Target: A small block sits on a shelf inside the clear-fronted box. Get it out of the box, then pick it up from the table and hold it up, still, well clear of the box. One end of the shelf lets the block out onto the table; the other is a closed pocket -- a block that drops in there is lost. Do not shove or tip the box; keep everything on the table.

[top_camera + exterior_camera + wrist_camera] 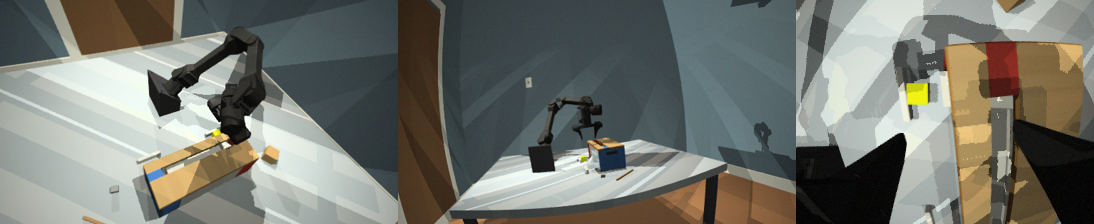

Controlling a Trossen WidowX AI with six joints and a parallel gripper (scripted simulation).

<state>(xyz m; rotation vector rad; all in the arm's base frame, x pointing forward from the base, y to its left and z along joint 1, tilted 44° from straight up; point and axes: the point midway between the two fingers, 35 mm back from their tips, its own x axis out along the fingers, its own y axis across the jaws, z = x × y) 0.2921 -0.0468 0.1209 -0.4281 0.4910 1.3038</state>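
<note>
My gripper tip is now 13 cm above the yellow-green block, 4 cm past it and 3 cm to the right of it. Round my gripper tip: tan cube: 17 cm to the left, 16 cm ahead, 12 cm below; then wooden stick: 47 cm to the right, 15 cm below, 2 cm ahead.
</note>
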